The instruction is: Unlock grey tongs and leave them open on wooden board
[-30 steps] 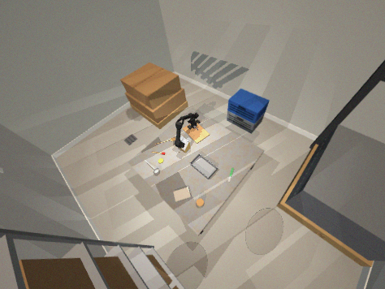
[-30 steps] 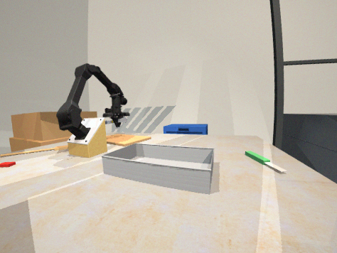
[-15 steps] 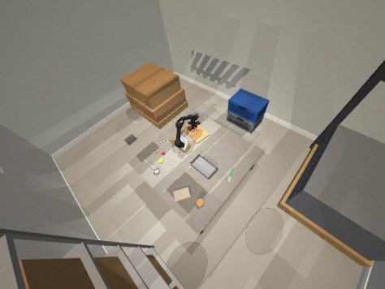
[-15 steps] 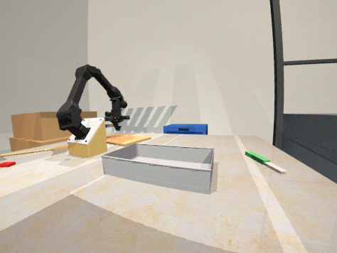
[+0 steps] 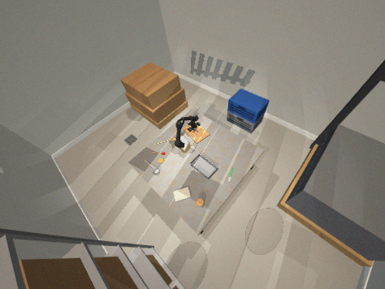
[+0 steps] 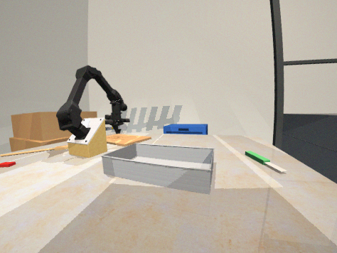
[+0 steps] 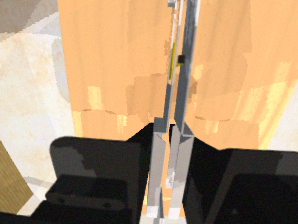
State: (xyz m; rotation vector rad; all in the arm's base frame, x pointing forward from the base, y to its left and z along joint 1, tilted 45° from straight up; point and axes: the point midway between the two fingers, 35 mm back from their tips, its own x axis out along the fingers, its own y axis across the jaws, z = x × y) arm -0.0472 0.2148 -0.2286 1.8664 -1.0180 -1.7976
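Now: gripper tip 20 mm to the right of the wooden board and 40 mm above it. Round my gripper tip: green-handled tool: 770 mm ahead, 280 mm to the right, 40 mm below; then red brush: 180 mm behind, 560 mm to the right, 40 mm below; then grey roasting tin: 440 mm ahead, 380 mm to the right, 20 mm below.
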